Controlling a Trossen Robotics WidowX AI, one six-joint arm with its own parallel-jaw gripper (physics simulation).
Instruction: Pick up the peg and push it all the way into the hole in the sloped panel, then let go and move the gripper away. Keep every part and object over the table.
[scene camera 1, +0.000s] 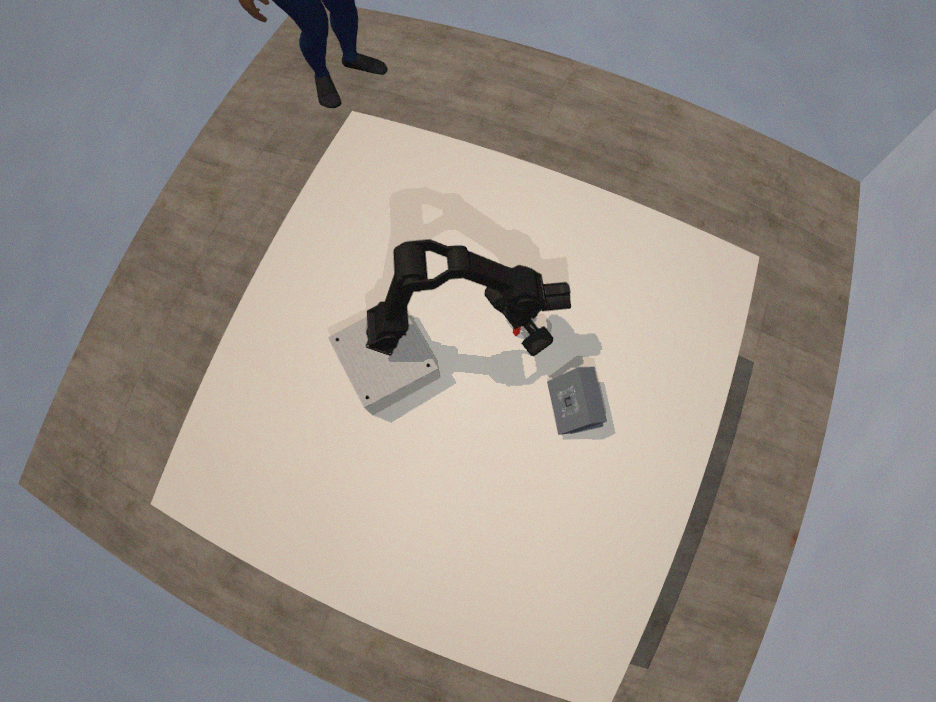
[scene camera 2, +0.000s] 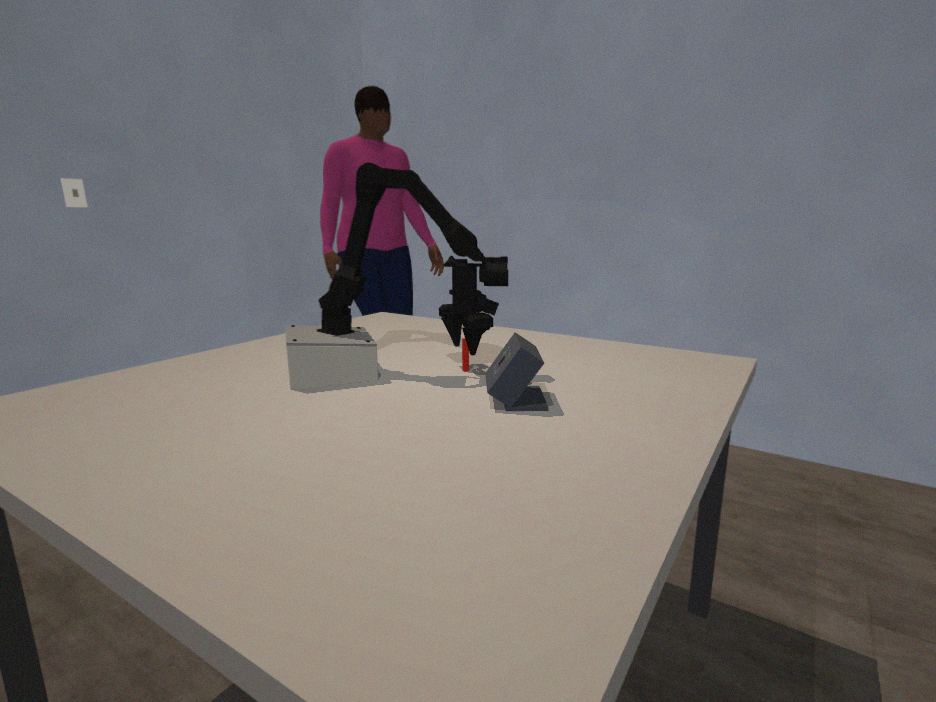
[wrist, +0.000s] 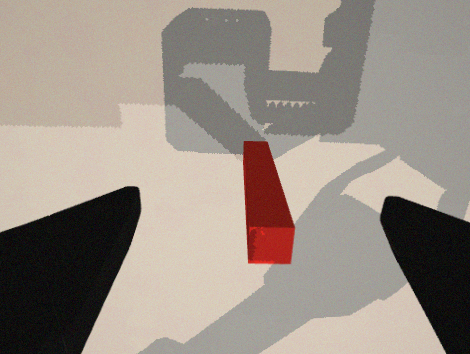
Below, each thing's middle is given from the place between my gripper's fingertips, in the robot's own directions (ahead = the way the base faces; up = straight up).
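So you can picture it, the red peg (wrist: 270, 230) is sitting 1 cm below my hand.
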